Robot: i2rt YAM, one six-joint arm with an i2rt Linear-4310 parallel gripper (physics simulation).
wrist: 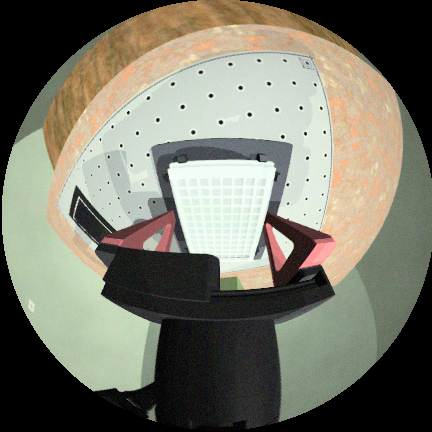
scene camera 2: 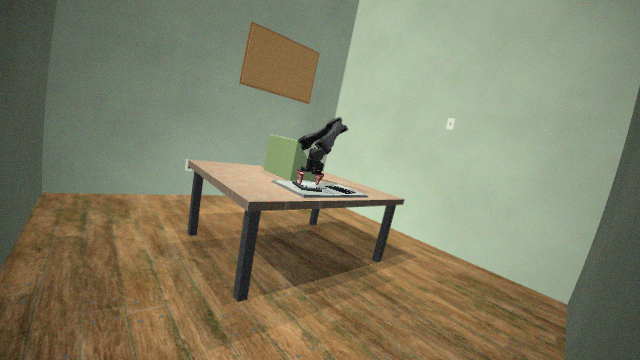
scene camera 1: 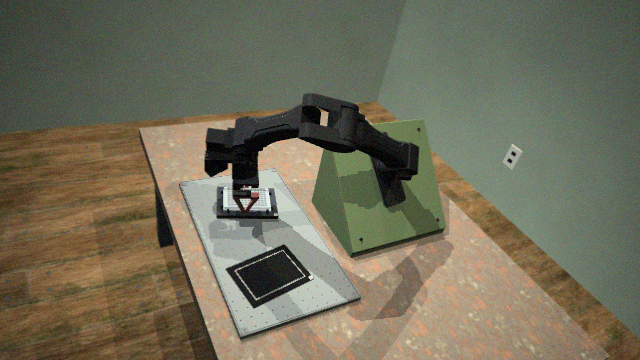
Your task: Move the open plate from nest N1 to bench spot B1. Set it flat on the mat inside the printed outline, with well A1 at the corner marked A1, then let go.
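Places are measured from the arm's base along level axes (x left, y ahead, z down), in metres.
Pixels of known places: gripper, fingertip midpoint: (wrist: 217, 214) (scene camera 2: 308, 185) (scene camera 1: 244, 201); arm's base, origin of the base link: (scene camera 2: 292, 152) (scene camera 1: 384, 169).
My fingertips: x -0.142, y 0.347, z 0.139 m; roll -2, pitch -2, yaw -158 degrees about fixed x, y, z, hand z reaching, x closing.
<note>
Ahead of a thing's pixels: the offset from my fingertips to its top centre. "pt": to the spot under its first point. Level surfaces: height alone.
The white open plate @[dx -0.001, dy -0.008, dz -0.013 m] (scene camera 1: 264, 201) (wrist: 222, 205) lies in the dark nest N1 @[dx -0.002, dy -0.009, dz -0.009 m] (scene camera 1: 247, 216) (wrist: 220, 150), with its grid of wells facing up. My gripper (scene camera 1: 245, 206) (scene camera 2: 309, 184) (wrist: 217, 214) is open above the plate, its red fingertips apart on either side of the plate's long edges in the wrist view. How high the tips are against the plate's sides is hard to tell. The black mat of spot B1 @[pt dx +0.253, dy +0.041, dz +0.012 m] (scene camera 1: 270, 275) (scene camera 2: 340, 189) (wrist: 92, 217) has a thin white outline @[pt dx +0.201, dy +0.046, dz +0.011 m] (scene camera 1: 259, 260) and a small white marker @[pt dx +0.296, dy -0.047, dz +0.011 m] (scene camera 1: 311, 277) at its right corner. Its lettering is unreadable.
The nest and mat sit on a grey perforated board @[dx +0.120, dy +0.002, dz +0.012 m] (scene camera 1: 310, 300) (wrist: 240, 100) on the speckled table @[dz +0.026 m] (scene camera 1: 475, 300) (scene camera 2: 235, 180). A green wedge-shaped block (scene camera 1: 332, 215) (scene camera 2: 281, 157) stands beside the board and carries the black arm (scene camera 1: 275, 125) (scene camera 2: 325, 137).
</note>
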